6 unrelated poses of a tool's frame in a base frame.
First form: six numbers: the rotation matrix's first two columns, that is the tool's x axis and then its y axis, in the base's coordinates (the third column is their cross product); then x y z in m.
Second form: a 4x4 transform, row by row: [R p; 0 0 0 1], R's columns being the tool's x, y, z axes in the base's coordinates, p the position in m. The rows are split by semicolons. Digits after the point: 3 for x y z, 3 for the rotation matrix.
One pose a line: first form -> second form
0.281 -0.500 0.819 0.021 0.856 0.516 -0.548 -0.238 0.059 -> 0.281 0.021 -0.959 -0.548; -0.500 0.856 -0.128 -0.238; 0.819 0.516 0.251 0.059; 0 0 0 1
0.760 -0.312 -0.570 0.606 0.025 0.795 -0.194 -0.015 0.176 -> 0.760 0.606 -0.234 -0.194; -0.312 0.025 -0.950 -0.015; -0.570 0.795 0.208 0.176; 0 0 0 1
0.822 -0.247 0.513 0.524 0.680 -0.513 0.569 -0.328 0.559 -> 0.822 0.524 -0.222 0.569; -0.247 0.680 0.690 -0.328; 0.513 -0.513 0.688 0.559; 0 0 0 1
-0.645 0.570 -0.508 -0.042 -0.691 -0.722 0.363 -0.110 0.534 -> -0.645 -0.042 -0.763 0.363; 0.570 -0.691 -0.444 -0.110; -0.508 -0.722 0.470 0.534; 0 0 0 1
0.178 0.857 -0.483 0.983 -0.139 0.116 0.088 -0.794 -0.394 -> 0.178 0.983 0.032 0.088; 0.857 -0.139 -0.495 -0.794; -0.483 0.116 -0.867 -0.394; 0 0 0 1
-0.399 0.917 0.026 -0.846 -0.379 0.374 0.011 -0.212 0.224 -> -0.399 -0.846 0.353 0.011; 0.917 -0.379 0.127 -0.212; 0.026 0.374 0.927 0.224; 0 0 0 1
